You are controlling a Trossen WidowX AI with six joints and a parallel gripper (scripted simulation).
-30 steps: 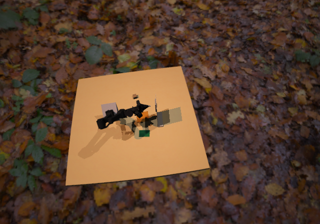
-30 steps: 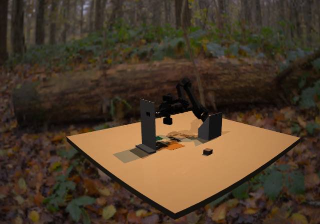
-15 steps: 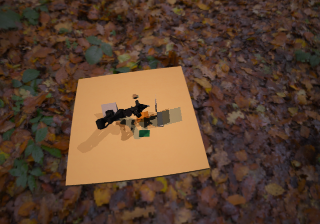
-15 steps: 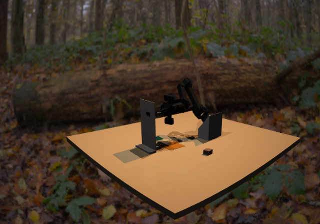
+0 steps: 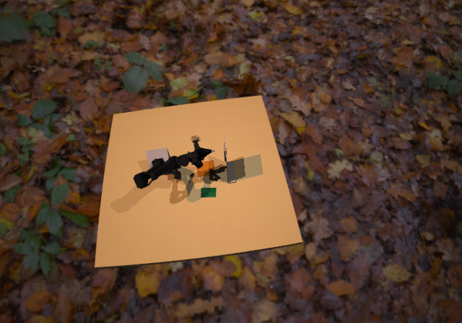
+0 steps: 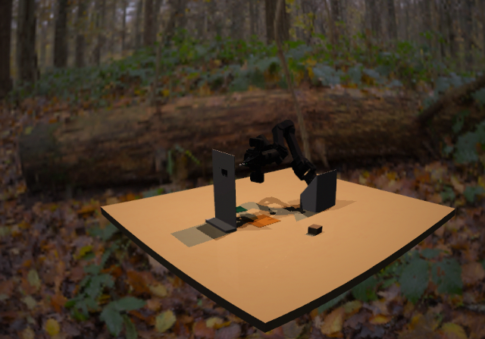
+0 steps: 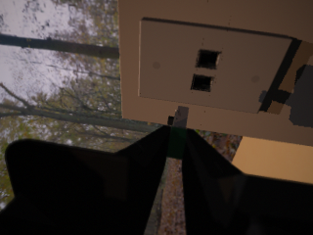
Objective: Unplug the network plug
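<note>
My gripper tip is now 6 cm past the marked square, 4 cm to the right of it and 25 cm above it. Also, from my gripper tip: upright panel 9 cm ahead, 2 cm to the right, 11 cm below; then network plug 1 cm ahead; then green flat piece 7 cm behind, 15 cm to the right, 25 cm below.
</note>
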